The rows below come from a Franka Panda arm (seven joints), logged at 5 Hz.
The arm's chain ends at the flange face. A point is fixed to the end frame.
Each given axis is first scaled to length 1.
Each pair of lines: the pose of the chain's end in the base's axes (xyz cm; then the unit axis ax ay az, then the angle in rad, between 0 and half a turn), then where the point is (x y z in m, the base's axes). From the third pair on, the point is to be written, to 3 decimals.
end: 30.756, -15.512, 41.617, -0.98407, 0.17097, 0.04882, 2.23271
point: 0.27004 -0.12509 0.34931
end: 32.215, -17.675, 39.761, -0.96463, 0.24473, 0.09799, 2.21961
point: 0.27879 -0.14102 0.33742
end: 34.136, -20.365, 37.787, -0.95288, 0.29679, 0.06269, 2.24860
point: 0.302 -0.166 0.316
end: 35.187, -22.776, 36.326, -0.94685, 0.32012, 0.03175, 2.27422
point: 0.317 -0.190 0.299
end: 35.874, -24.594, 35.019, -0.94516, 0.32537, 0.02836, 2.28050
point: 0.324 -0.208 0.286
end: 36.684, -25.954, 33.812, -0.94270, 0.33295, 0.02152, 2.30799
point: 0.332 -0.223 0.273
